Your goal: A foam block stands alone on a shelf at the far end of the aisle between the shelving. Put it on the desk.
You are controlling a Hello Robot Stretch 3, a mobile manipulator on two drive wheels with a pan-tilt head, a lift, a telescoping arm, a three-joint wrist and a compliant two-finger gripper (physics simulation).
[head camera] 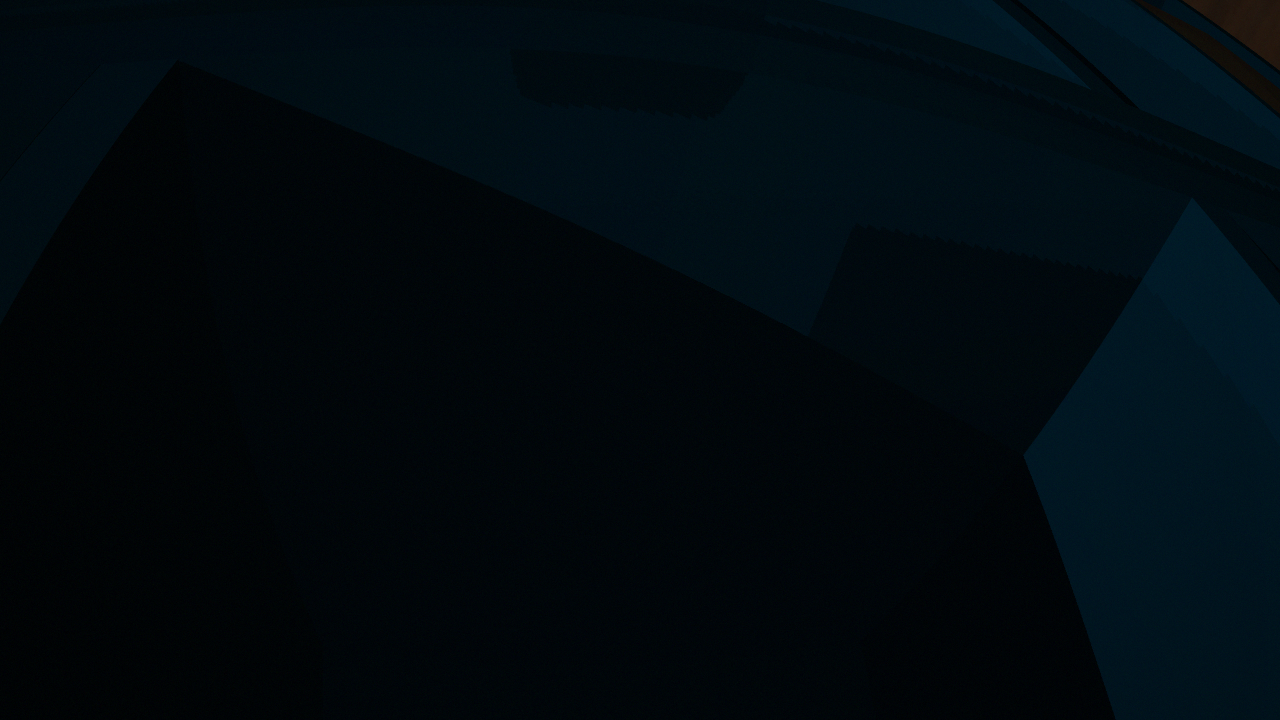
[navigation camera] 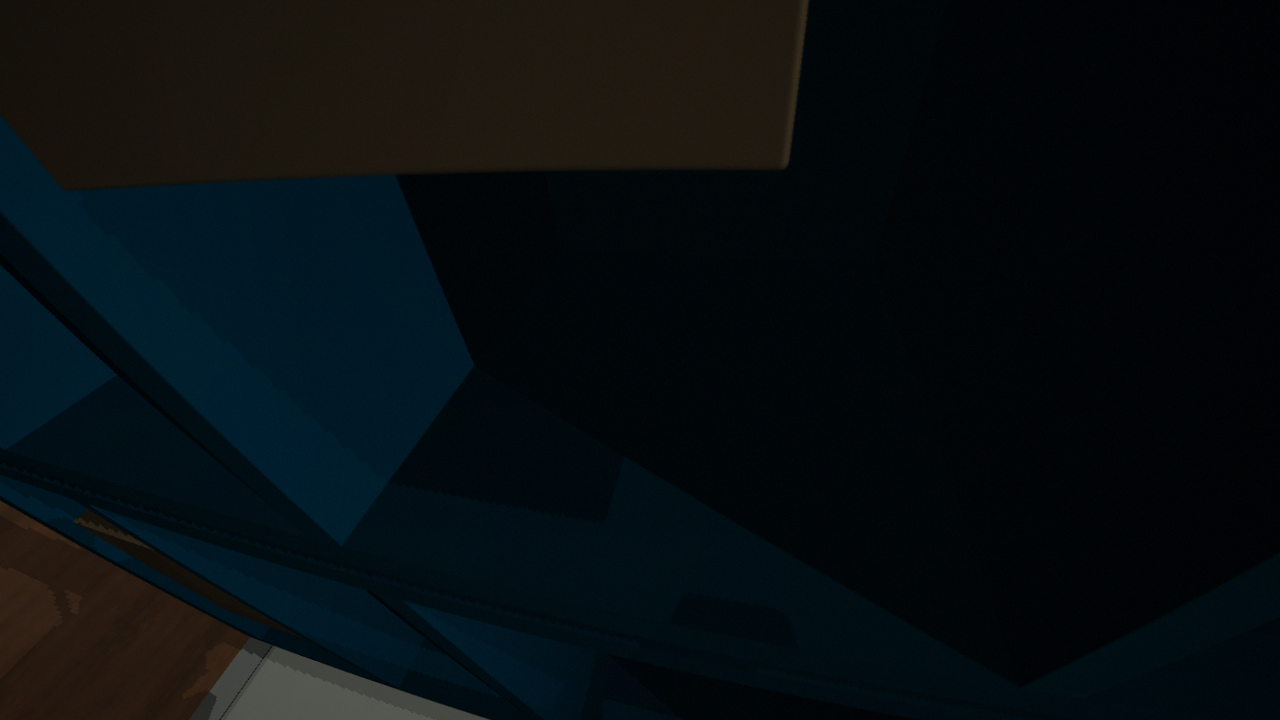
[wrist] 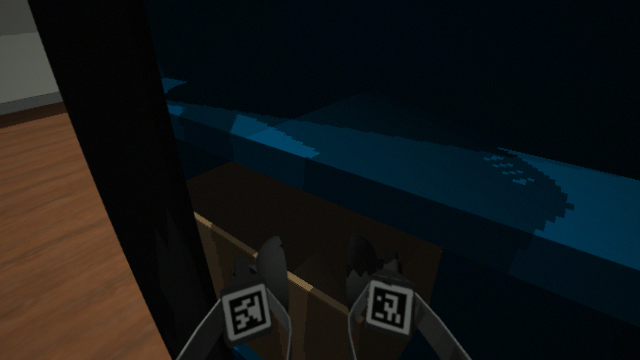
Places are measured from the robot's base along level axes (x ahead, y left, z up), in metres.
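Pixels of known places: gripper, fingertip midpoint: (wrist: 316, 260).
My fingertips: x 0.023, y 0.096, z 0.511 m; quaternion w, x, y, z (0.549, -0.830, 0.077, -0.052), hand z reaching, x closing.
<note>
Behind a point stands the place of what it marks.
The foam block does not show in these views, and I cannot make out the desk. My gripper (wrist: 316, 260) {x 0.023, y 0.096, z 0.511 m} is open in the wrist view, with a gap between its two dark fingertips and nothing held. It is in front of dark blue shelving (head camera: 1172, 385) {x 0.298, y -0.024, z 0.991 m} (navigation camera: 358, 295) {x 0.282, y 0.067, z 0.991 m} (wrist: 400, 160) {x 0.106, y 0.164, z 0.533 m}. A brown box (wrist: 280, 200) {x 0.029, y 0.427, z 0.346 m} sits in the shelving below a shelf board, behind the fingertips. The shelf compartments are very dark inside.
A brown box (navigation camera: 402, 89) is close at the top of the navigation view. A black upright post (wrist: 125, 150) crosses the wrist view's left side. Wooden floor (navigation camera: 89, 626) {x 0.554, y -0.641, z 0.000 m} (wrist: 50, 215) {x -0.798, y 1.083, z 0.000 m} lies beyond the shelving. A pale surface (navigation camera: 331, 689) {x 0.854, y -0.916, z 0.326 m} (wrist: 25, 65) {x -1.829, y 3.041, z 0.347 m} also shows.
</note>
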